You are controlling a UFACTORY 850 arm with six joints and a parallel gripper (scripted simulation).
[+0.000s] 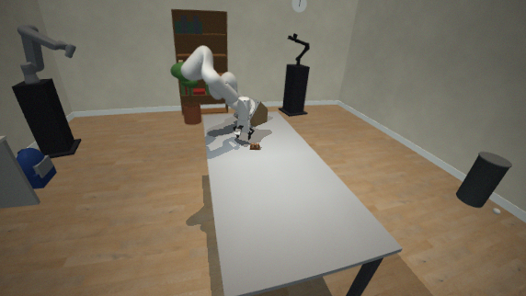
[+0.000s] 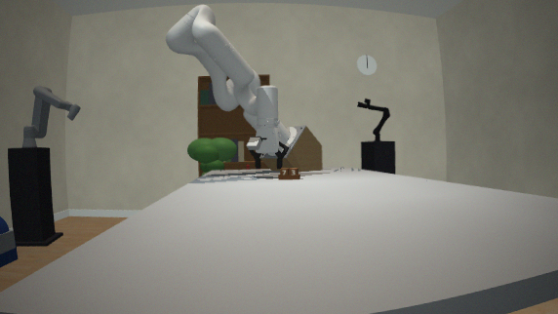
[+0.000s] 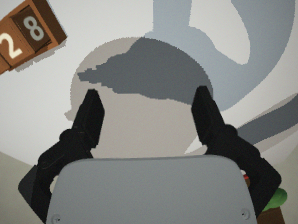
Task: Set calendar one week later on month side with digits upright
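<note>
Now: hand 11 cm short of the brown cube, 3 cm to the right of it and 2 cm above it. Also, from my hand: tray (12 cm ahead, 5 cm to the left, 3 cm below).
</note>
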